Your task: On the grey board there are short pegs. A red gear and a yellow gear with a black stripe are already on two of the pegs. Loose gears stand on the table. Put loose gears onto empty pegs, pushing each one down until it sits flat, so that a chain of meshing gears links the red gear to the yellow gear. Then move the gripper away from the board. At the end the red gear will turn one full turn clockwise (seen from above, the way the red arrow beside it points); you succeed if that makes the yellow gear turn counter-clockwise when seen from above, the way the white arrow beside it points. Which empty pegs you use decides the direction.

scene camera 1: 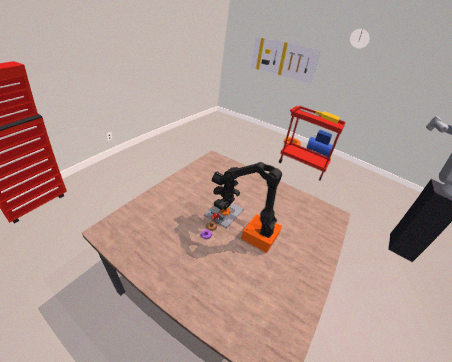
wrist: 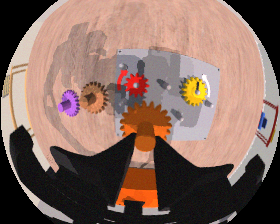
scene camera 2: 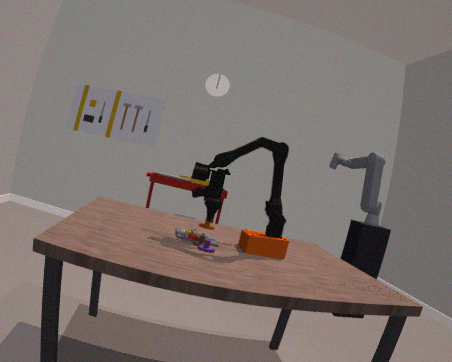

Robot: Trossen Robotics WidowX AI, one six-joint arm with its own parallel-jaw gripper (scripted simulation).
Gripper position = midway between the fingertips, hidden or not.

Note:
My gripper (wrist: 145, 137) carries an orange gear (wrist: 146, 121).

